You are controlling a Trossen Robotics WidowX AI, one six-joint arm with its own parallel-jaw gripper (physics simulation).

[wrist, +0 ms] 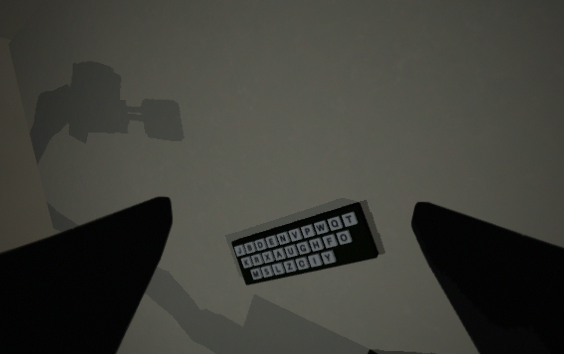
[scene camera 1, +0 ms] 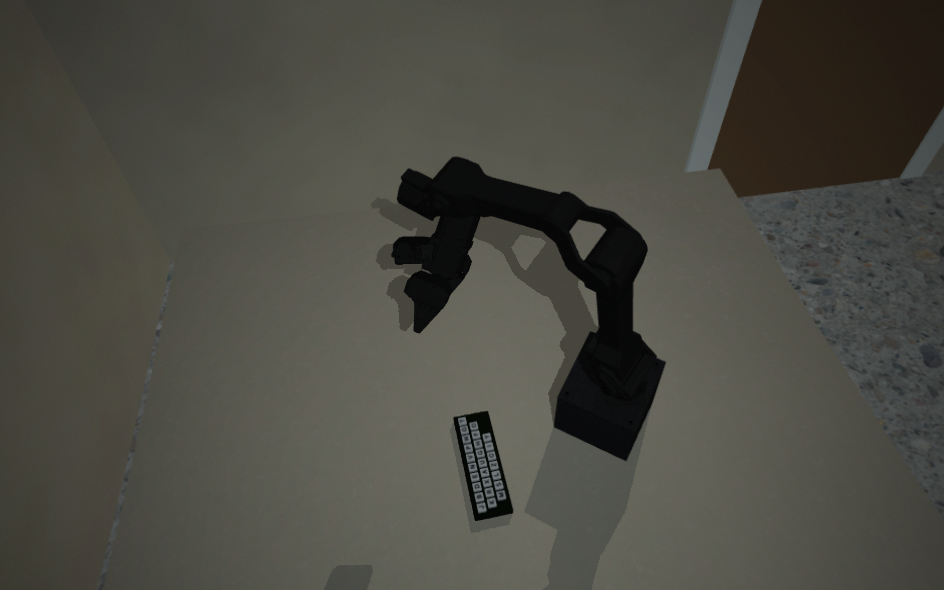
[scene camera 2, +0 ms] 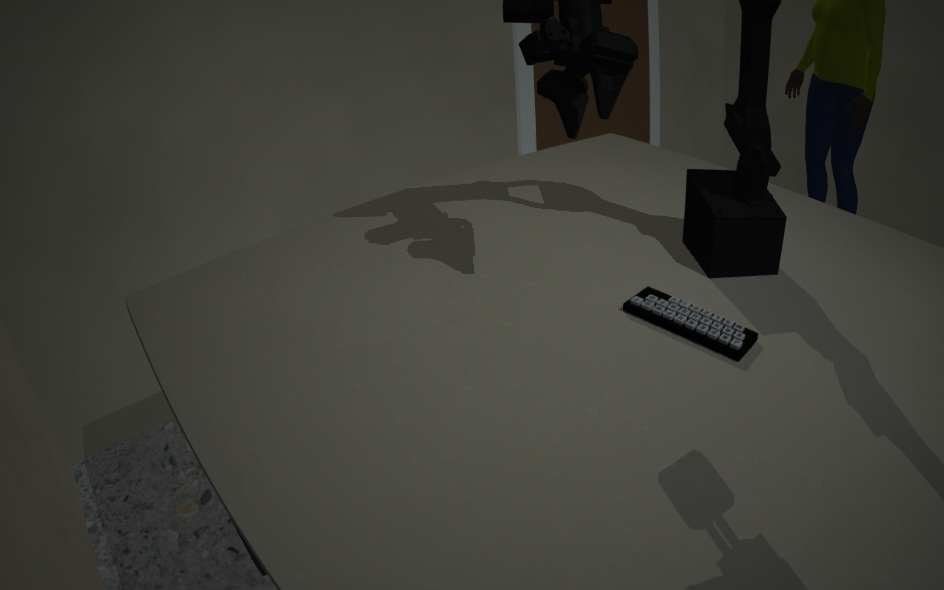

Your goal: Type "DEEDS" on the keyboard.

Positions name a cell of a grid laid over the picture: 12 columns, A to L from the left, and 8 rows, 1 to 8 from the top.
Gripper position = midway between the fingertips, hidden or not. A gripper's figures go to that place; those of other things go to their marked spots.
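There's a black keyboard (wrist: H6) that's 35 cm from the lens, and the gripper (wrist: G5) is 11 cm from the lens.
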